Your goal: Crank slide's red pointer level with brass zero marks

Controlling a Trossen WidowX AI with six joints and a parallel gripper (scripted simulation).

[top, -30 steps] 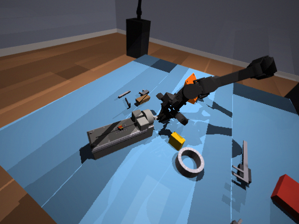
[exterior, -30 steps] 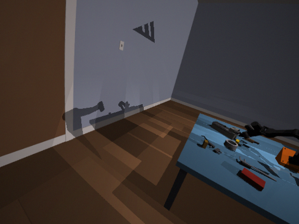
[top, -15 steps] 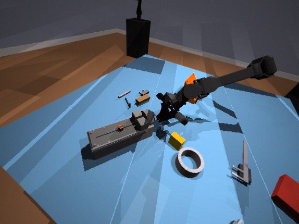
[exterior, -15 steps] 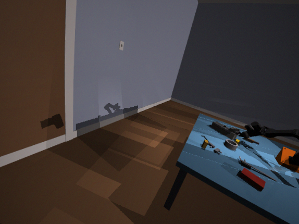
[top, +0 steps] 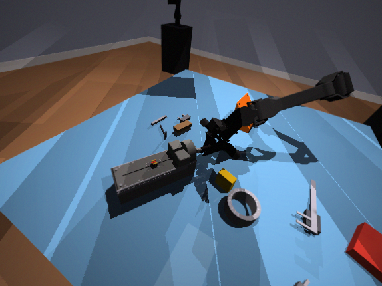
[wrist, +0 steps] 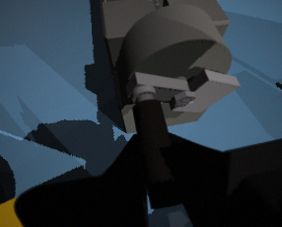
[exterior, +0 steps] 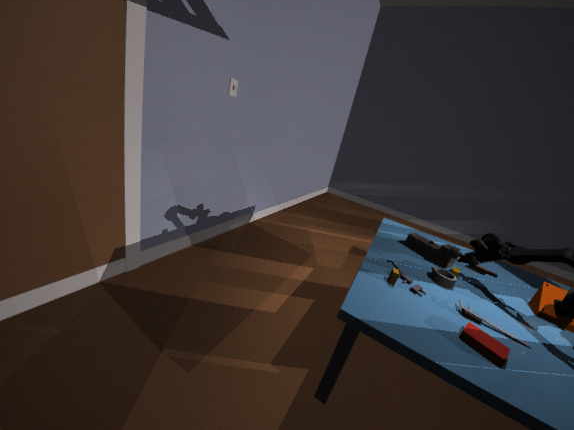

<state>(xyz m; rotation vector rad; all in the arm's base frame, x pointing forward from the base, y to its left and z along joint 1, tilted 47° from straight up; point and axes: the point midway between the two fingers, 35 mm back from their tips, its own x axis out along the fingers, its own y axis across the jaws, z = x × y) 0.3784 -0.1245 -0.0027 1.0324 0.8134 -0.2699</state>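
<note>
The dark crank handle lies 30 mm above my gripper tip, 10 mm to the left of it and 10 mm behind it. Round my gripper tip: yellow block (110 mm to the left, 40 mm below, 30 mm ahead); then red pointer (130 mm ahead, 120 mm to the right, 10 mm above); then brown block (160 mm to the right, 160 mm behind, 60 mm below).
</note>
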